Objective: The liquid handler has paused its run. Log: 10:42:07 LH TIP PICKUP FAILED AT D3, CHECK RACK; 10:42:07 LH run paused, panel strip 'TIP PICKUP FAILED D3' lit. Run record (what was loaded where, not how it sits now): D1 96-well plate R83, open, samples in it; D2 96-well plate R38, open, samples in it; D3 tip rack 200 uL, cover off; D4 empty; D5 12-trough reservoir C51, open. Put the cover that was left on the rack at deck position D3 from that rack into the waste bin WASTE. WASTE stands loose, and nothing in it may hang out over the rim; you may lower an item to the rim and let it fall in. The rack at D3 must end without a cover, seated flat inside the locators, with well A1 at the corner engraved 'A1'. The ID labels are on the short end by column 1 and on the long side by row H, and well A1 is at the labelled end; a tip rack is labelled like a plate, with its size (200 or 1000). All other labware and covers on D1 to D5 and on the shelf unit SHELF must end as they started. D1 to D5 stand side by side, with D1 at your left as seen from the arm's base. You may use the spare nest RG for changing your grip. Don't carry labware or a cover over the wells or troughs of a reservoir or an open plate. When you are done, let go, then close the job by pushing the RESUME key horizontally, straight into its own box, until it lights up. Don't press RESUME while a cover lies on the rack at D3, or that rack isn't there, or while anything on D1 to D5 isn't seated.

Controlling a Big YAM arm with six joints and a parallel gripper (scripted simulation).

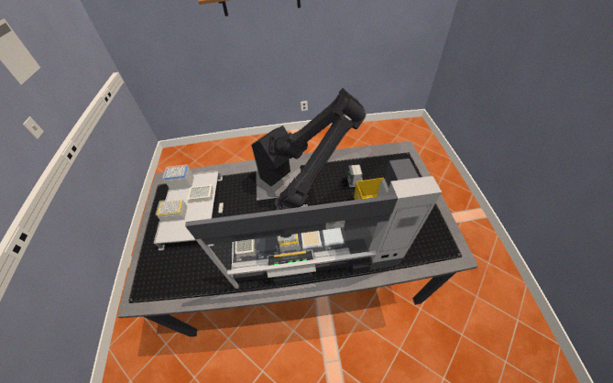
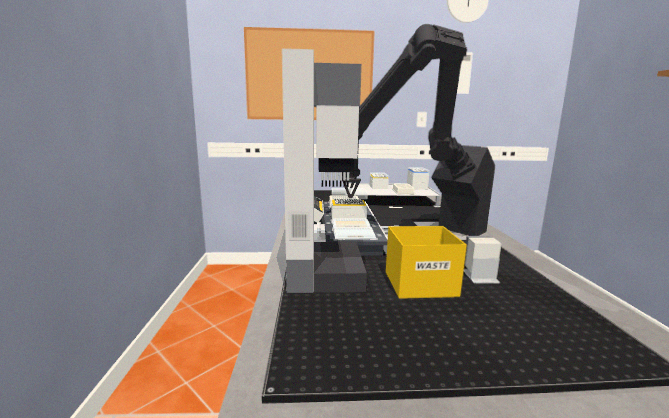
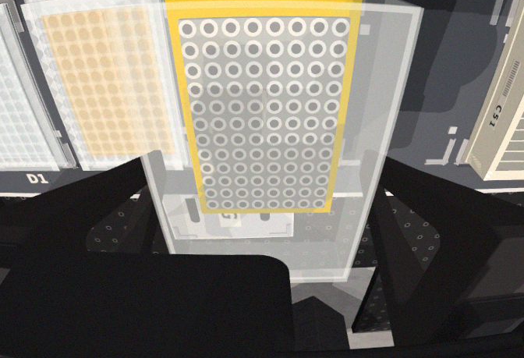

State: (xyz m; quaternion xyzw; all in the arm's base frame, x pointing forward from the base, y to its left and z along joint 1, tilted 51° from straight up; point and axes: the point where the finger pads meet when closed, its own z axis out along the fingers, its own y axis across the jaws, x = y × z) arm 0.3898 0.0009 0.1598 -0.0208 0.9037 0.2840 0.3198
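My hand is 30 mm past the orange plate, 100 mm to the right of it and 90 mm above it. From my hand the other things lie so: clear cover right at my hand; clear plate 60 mm behind, 200 mm to the left, 90 mm below; RG nest 160 mm behind, 140 mm below.
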